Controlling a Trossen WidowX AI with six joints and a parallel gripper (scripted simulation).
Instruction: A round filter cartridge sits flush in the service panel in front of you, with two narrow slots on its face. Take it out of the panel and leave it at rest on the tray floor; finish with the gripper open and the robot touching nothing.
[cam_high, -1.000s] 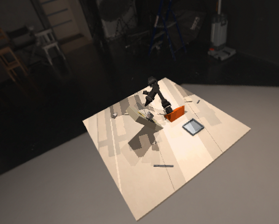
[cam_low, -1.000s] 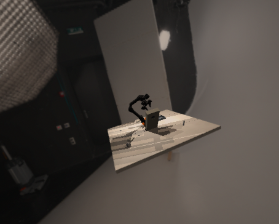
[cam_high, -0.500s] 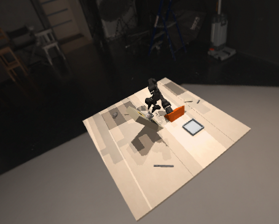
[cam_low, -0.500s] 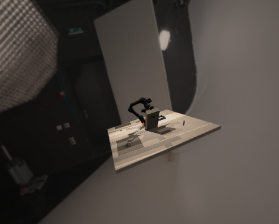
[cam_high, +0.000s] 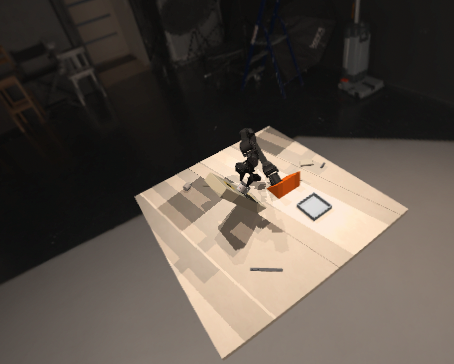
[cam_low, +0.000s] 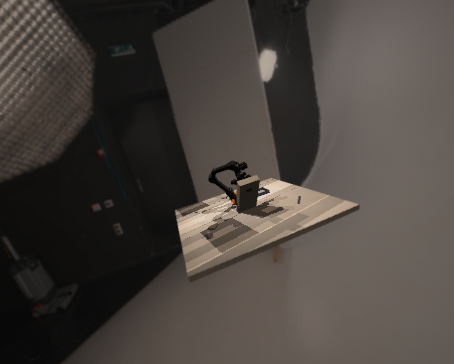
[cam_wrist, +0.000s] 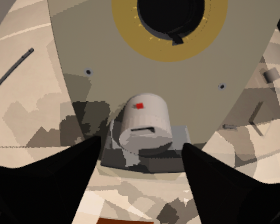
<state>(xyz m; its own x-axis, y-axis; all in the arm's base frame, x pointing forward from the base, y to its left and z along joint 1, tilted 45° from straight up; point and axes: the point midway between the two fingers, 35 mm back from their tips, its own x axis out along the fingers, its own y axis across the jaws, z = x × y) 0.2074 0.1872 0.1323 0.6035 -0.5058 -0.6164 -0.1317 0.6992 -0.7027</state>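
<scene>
My gripper tip is 20 mm short of the round grey filter cartridge and 20 mm above it. Round my gripper tip: beige service panel 60 mm ahead, 40 mm below; dark-rimmed grey tray 340 mm behind, 230 mm to the left, 200 mm below.
</scene>
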